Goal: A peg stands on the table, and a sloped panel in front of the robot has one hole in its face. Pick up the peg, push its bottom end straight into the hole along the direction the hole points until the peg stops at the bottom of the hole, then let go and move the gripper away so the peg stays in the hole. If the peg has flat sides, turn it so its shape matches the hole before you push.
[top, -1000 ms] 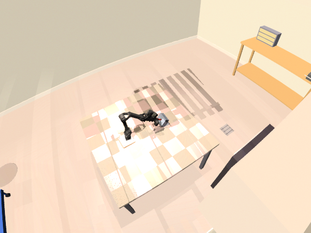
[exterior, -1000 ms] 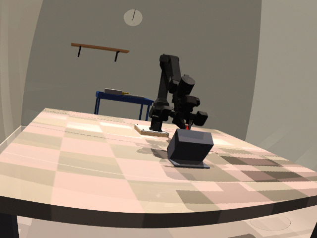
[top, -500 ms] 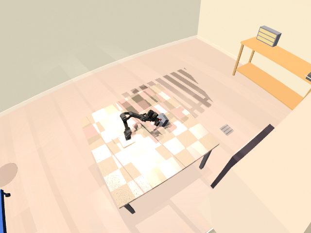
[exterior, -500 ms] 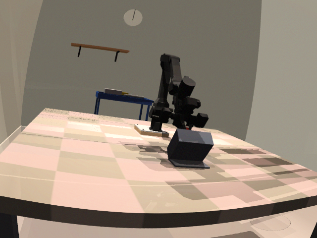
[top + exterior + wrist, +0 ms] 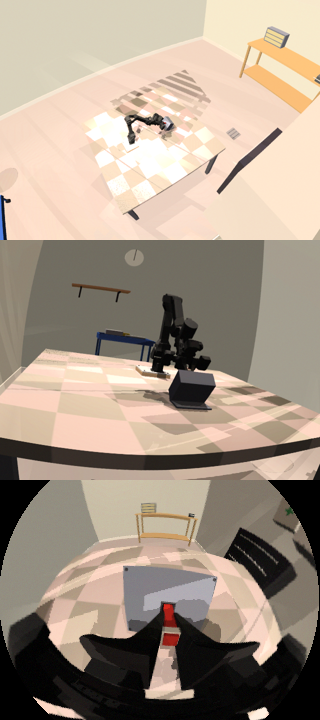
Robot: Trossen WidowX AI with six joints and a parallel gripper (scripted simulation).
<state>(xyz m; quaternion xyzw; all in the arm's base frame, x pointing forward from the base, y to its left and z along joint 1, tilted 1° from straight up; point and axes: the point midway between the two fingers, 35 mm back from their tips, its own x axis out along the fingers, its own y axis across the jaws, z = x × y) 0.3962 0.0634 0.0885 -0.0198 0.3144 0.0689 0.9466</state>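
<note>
Right now the red peg is 1 cm behind my gripper tip and 1 cm above it. Round my gripper tip: sloped panel: 4 cm ahead, 1 cm to the left, 3 cm below.
</note>
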